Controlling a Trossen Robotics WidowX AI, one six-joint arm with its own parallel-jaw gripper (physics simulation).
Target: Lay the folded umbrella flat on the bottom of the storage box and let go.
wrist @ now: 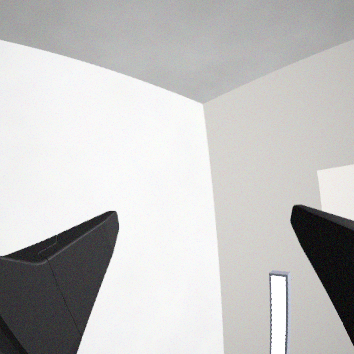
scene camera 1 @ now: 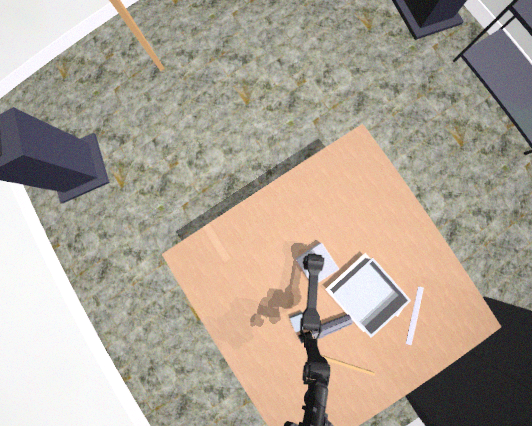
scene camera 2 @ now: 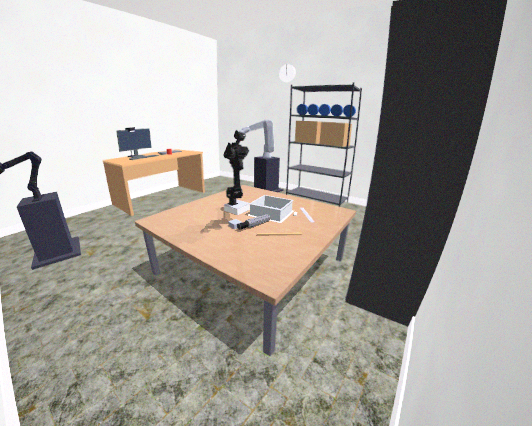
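Seen in the pictures: gripper, fingertip midpoint: (wrist: 206, 217) (scene camera 2: 232, 136); arm's base at its link origin: (scene camera 1: 311, 261) (scene camera 2: 232, 203).
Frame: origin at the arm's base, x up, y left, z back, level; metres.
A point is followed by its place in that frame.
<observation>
The folded umbrella (scene camera 1: 336, 326) @(y -0.002, x -0.003, z -0.338 m) (scene camera 2: 257, 221) @(y -0.047, x -0.019, z -0.366 m), a dark ribbed roll with a black handle, lies on the table outside the storage box. Its far end is close to the box wall; whether they touch is unclear. The arm hides part of its handle end in scene camera 1. The grey-white, open-topped storage box (scene camera 1: 385, 317) @(y 0.232, x 0.015, z -0.377 m) (scene camera 2: 265, 211) @(y 0.087, x 0.002, z -0.304 m) stands upright on the table; its visible floor is bare. My gripper (wrist: 206, 217) @(y -0.262, x 0.570, z -0.400 m) is open, with nothing between its fingers. It is raised high above the table and points toward the upper walls, well away from the umbrella.
The arm stands on a white block (scene camera 2: 239, 208) @(y -0.013, x -0.006, z -0.109 m). A small pale block (scene camera 1: 296, 321) @(y -0.176, x -0.021, z -0.253 m) (scene camera 2: 234, 224) @(y -0.195, x -0.024, z -0.294 m) lies by the umbrella's handle. A thin wooden stick (scene camera 1: 350, 365) @(y -0.004, x -0.047, z -0.569 m) (scene camera 2: 279, 234) @(y -0.027, x -0.050, z -0.564 m) lies in front. A white strip (scene camera 1: 415, 316) @(y 0.399, x -0.055, z -0.466 m) (scene camera 2: 307, 215) @(y 0.384, x -0.055, z -0.480 m) and a small white piece (scene camera 2: 295, 213) @(y 0.322, x -0.045, z -0.405 m) lie beside the box.
</observation>
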